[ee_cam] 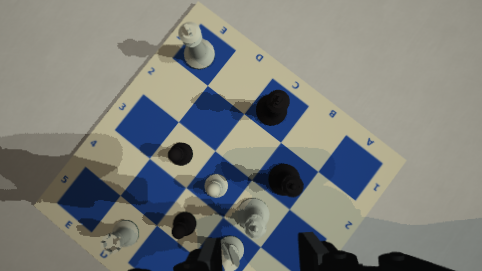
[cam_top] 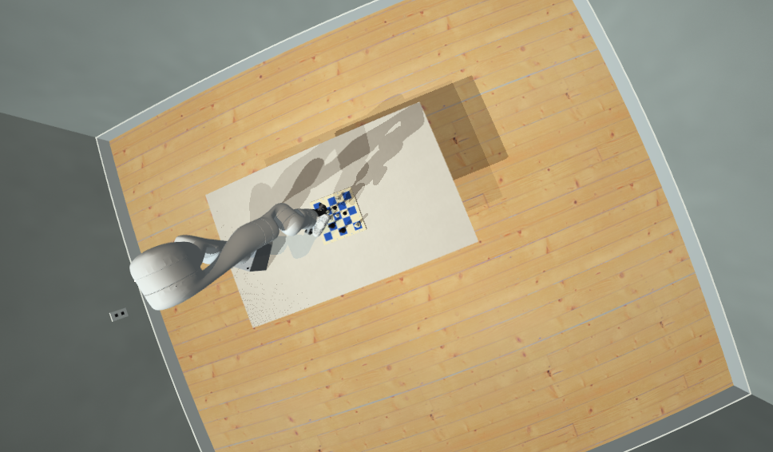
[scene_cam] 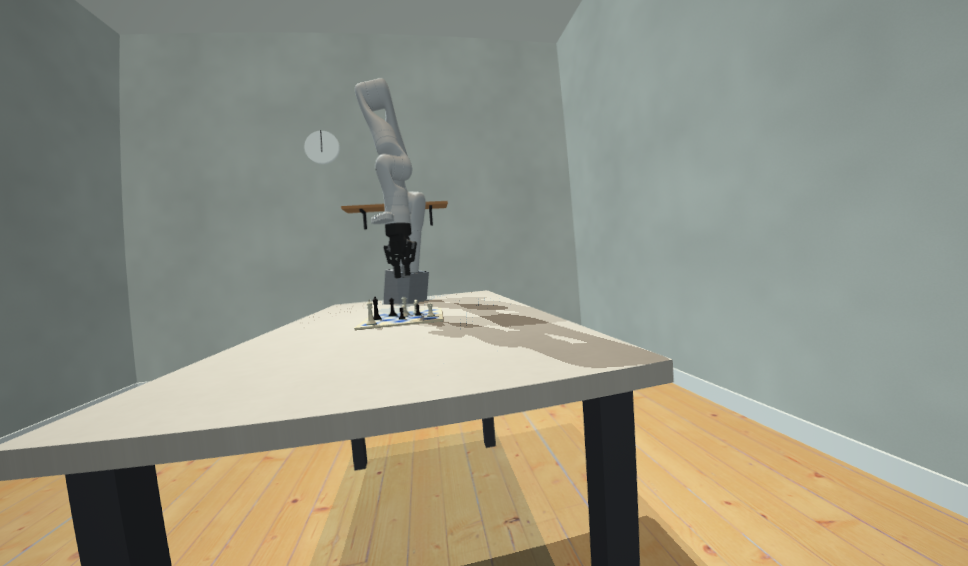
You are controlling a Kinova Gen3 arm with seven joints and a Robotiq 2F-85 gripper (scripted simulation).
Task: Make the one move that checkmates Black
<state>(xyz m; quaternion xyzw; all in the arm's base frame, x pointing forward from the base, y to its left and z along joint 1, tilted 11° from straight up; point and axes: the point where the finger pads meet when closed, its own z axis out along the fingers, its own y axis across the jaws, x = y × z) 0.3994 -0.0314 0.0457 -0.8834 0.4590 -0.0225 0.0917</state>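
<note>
The white pawn lies 4 cm ahead of my hand and 11 cm below it. Also, from my hand: cream chessboard (4 cm ahead, 13 cm below); then white king (11 cm ahead, 9 cm to the right, 9 cm below); then black king (3 cm ahead, 8 cm to the right, 9 cm below).
</note>
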